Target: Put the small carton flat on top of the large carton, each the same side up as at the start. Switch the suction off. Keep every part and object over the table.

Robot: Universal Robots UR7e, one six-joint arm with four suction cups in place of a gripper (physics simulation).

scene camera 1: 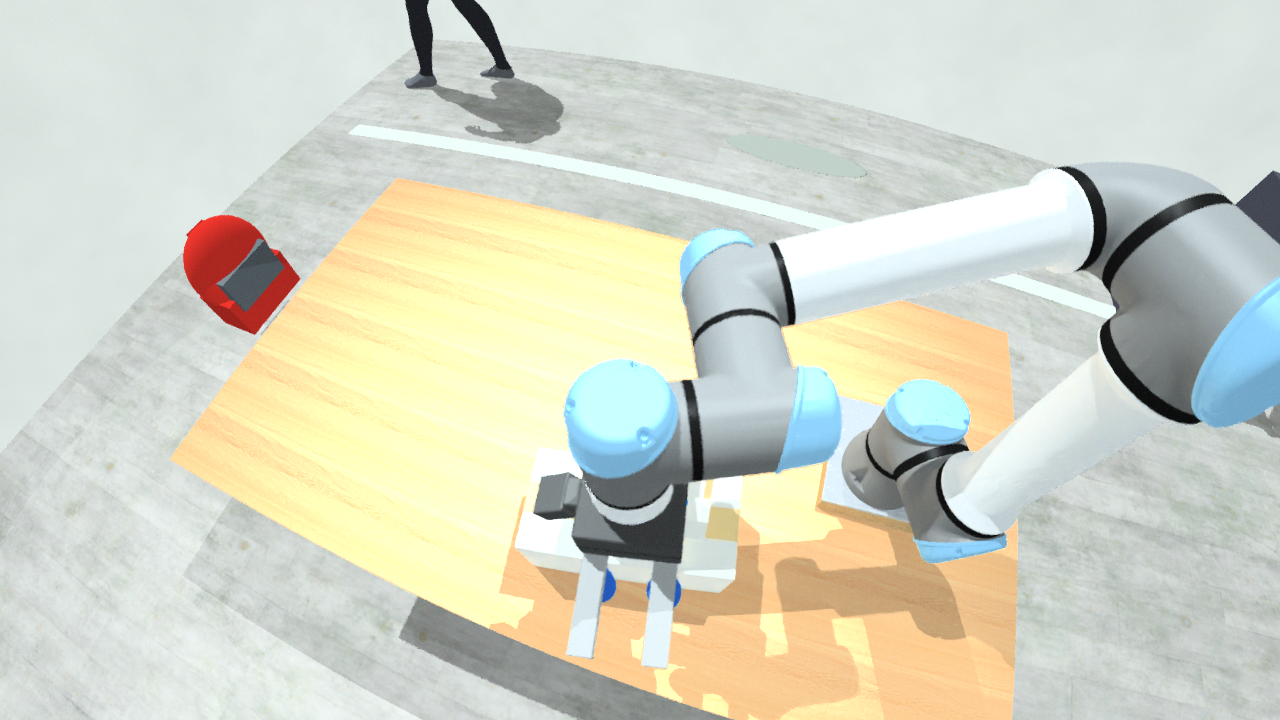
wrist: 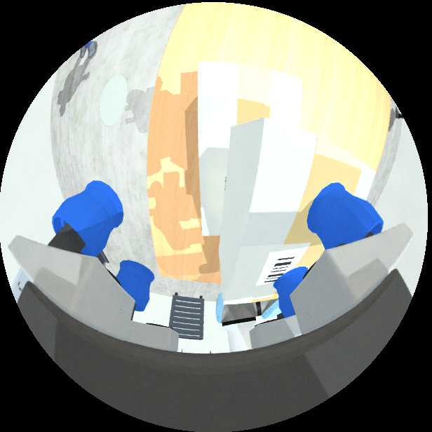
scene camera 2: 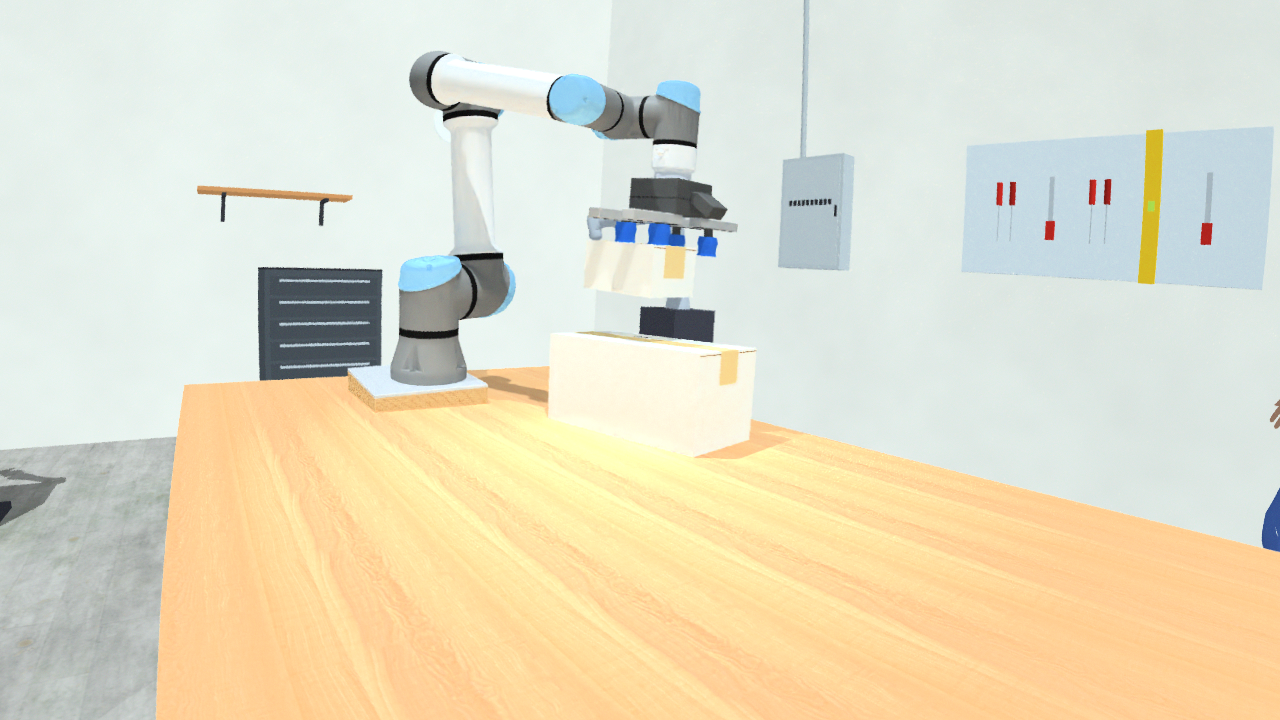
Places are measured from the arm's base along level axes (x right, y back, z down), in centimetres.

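Where they show: arm's base at its link origin: [scene camera 1: 881, 469] [scene camera 2: 428, 376].
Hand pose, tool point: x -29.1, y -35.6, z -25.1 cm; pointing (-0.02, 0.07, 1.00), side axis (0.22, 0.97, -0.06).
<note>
Things, the pixels of their top centre, and the offset from my tool point. Level surfaces: height alone.
- small white carton at its top centre: [scene camera 2: 640, 239] dx +6.5, dy -0.9, dz -1.7 cm
- large white carton at its top centre: [scene camera 1: 631, 511] [scene camera 2: 649, 340] dx +5.3, dy -3.1, dz +14.6 cm
- wooden table at its surface level: dz +29.4 cm
The small white carton [scene camera 2: 626, 268] [wrist: 245, 175] hangs from two of the blue suction cups, off to one side of the gripper, and looks about level. My gripper [scene camera 1: 636, 589] [scene camera 2: 666, 237] [wrist: 216, 245] holds it by its top face; the other two cups hold nothing. The large white carton [scene camera 1: 541, 548] [scene camera 2: 626, 389] [wrist: 217, 85] stands flat on the table, tape strip up. In the second scene view the small carton is above the large one, with a visible gap between them. In the first scene view the gripper and wrist hide much of both cartons.
The wooden table [scene camera 1: 429, 340] [scene camera 2: 537, 573] carries the arm's base plate [scene camera 1: 836, 488] [scene camera 2: 429, 394]. A red welding helmet [scene camera 1: 223, 264] is beside the table's left edge. A dark drawer cabinet [scene camera 2: 319, 322] stands behind the table.
</note>
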